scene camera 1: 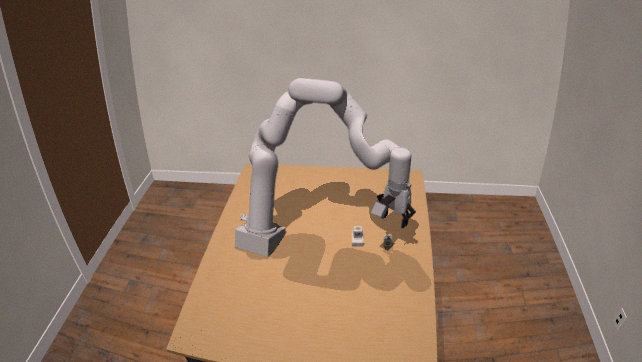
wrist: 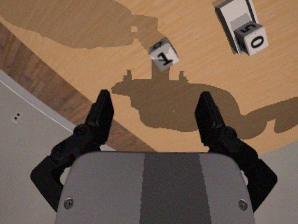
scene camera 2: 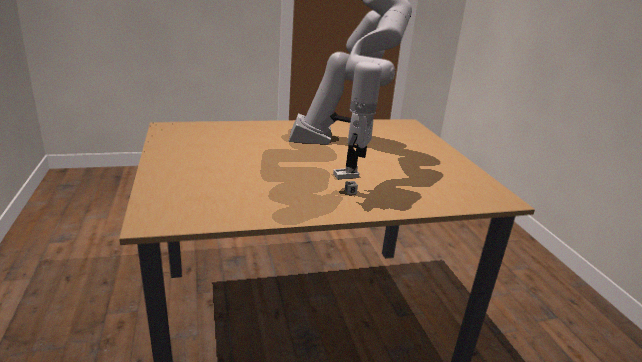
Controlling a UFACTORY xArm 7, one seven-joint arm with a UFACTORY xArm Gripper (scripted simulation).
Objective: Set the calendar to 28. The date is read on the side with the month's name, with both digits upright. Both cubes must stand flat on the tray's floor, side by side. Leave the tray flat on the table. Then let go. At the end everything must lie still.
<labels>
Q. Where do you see a cube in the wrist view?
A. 251, 37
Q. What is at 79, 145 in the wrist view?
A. My gripper.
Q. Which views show my gripper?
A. Scene camera 1, the wrist view and scene camera 2: all of them.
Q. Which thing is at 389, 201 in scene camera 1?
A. My gripper.
</labels>
